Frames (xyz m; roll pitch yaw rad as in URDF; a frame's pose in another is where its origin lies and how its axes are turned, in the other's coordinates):
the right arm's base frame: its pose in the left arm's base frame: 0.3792 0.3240 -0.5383 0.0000 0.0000 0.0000
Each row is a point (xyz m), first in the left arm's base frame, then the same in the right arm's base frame.
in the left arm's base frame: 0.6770 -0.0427 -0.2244
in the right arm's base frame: 0.2978 -0.3667 0.3139
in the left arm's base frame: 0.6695 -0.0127 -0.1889
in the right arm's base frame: 0.2903 -0.3367 0.3494
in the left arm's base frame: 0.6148 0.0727 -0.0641
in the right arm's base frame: 0.2356 -0.2513 0.4742
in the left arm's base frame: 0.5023 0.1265 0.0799
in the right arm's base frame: 0.1231 -0.1975 0.6182
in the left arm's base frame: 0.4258 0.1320 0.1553
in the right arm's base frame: 0.0466 -0.1920 0.6936
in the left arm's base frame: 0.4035 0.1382 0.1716
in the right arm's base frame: 0.0243 -0.1858 0.7099
